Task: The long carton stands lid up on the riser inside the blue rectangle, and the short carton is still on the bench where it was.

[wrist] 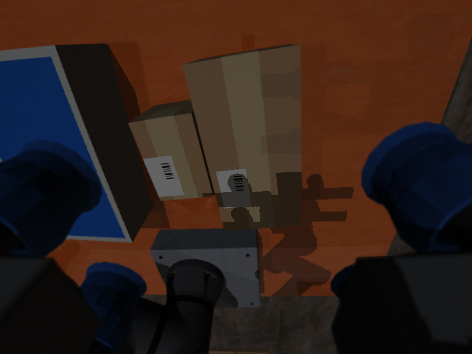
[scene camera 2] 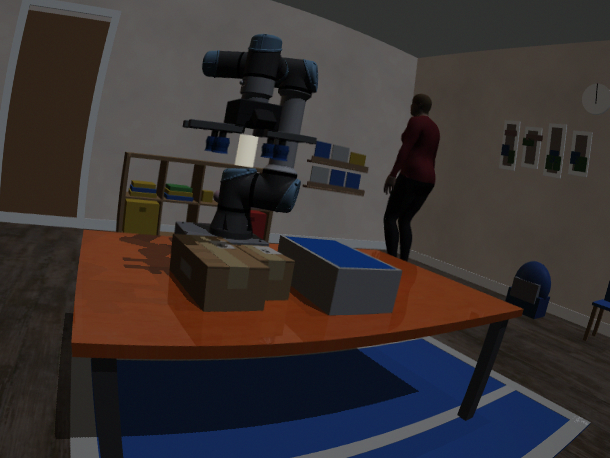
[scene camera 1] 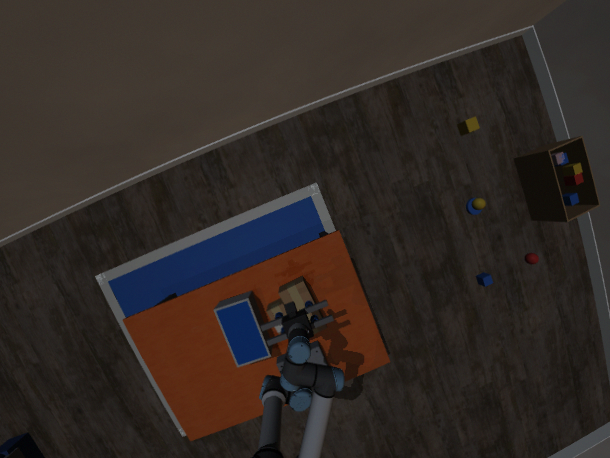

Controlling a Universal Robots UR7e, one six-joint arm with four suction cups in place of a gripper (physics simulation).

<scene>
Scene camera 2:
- my suction head: 277, 152
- long carton: 220, 277, on the table
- grey riser: 340, 280, on the table
</scene>
